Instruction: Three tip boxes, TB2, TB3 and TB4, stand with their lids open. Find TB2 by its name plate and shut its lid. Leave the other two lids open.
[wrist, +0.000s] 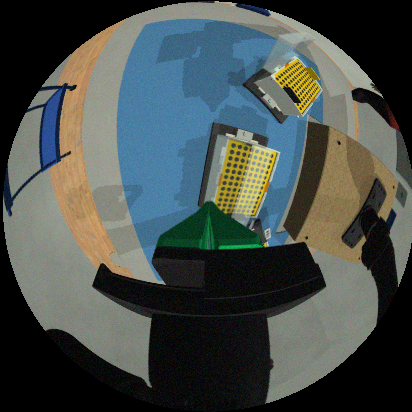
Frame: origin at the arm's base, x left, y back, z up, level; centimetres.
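Where they show: gripper, between the fingertips: (208, 206); arm's base, origin of its link: (365, 215).
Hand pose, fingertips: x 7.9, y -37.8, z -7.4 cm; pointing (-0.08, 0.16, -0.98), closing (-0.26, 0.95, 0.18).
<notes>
Each offset is from my fingertips to the top centre of the thing. "pt": to the spot under its first point. Level surfaces: height alone.
The middle tip box {pt dx -4.4, dy +0.4, dz +2.8 cm} (240, 175) has a yellow rack with dark holes on a dark base. Its clear lid lies over the rack; I cannot tell whether it is fully down. A second tip box {dx -22.7, dy +11.0, dz -4.5 cm} (297, 87) at the upper right has its clear lid (287, 47) standing open. A third tip box {dx +17.1, dy +19.4, dz -5.3 cm} (258, 229) shows partly beyond my fingers; its lid is mostly hidden. I cannot read the name plates well enough to tell which is TB2. My gripper (208, 206) is shut and empty, its green tips at the middle box's lower left corner in view; contact is unclear.
The boxes stand on a blue mat {dz -11.9 cm} (150, 100). A brown board (345, 185) with a dark bracket (364, 212) and a black arm part stands on the right. A wooden edge strip (75, 165) and a blue framed object (51, 130) are on the left.
</notes>
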